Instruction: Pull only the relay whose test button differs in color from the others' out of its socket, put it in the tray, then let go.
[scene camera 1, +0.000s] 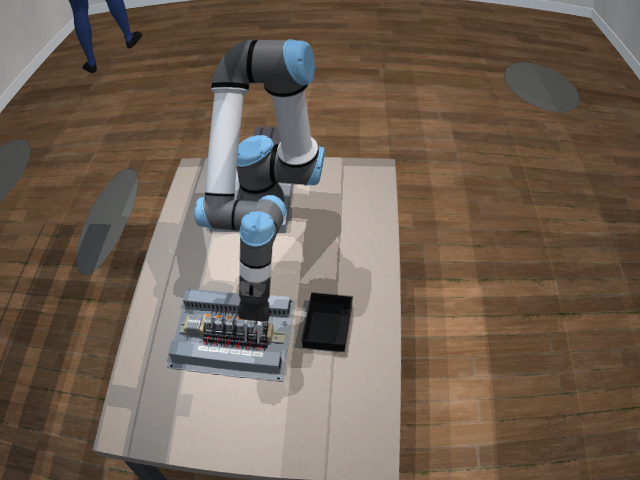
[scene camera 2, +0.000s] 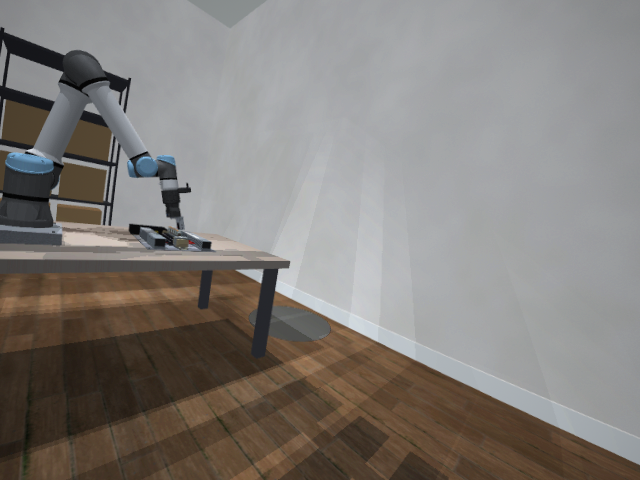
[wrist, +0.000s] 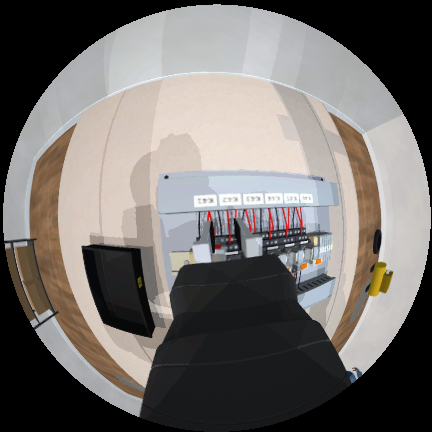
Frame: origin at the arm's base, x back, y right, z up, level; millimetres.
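Where they show: gripper, fingertip midpoint: (scene camera 1: 252, 340) (scene camera 2: 181, 229) (wrist: 223, 228); arm's base, link origin: (scene camera 2: 24, 223).
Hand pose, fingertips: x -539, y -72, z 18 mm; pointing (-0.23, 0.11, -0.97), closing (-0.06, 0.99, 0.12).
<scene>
Things, the pixels of their centre, and the offset from my fingertips. "pt": a spot on its surface instead.
- relay with the red test button, body centre: (wrist: 215, 257) (scene camera 1: 258, 331) dy -11, dx +33, dz -6 mm
- relay, body centre: (wrist: 309, 253) (scene camera 1: 208, 322) dy +130, dx +49, dz -9 mm
- black tray, body centre: (wrist: 115, 292) (scene camera 1: 327, 322) (scene camera 2: 148, 230) dy -182, dx +105, dz -39 mm
- rear slotted duct, body centre: (scene camera 1: 235, 303) (scene camera 2: 151, 237) dy +75, dx +141, dz -33 mm
- beige end block, surface spot: (wrist: 181, 261) pt dy -57, dx +48, dz -52 mm
My gripper (scene camera 1: 252, 330) (scene camera 2: 180, 224) (wrist: 223, 228) is open part way, low over the relay row at its tray-side end. In the wrist view, the relay with the red test button (wrist: 218, 246) shows in the gap between the fingers, at the K41 end; the fingers and the gripper body hide most of it. Whether a fingertip touches it, I cannot tell. Other relays have orange buttons, such as one relay (wrist: 304, 257) farther along the row. The black tray (scene camera 1: 323, 346) (scene camera 2: 135, 228) (wrist: 146, 305) stands beside the panel and is empty.
The relays sit on a grey panel with a front wire duct (scene camera 1: 224, 356) (wrist: 175, 196) and a rear slotted duct (scene camera 1: 211, 299). Red and black wires run to the sockets. A beige end block (wrist: 181, 261) closes the row on the tray side. A person's legs (scene camera 1: 85, 36) show beyond the table.
</scene>
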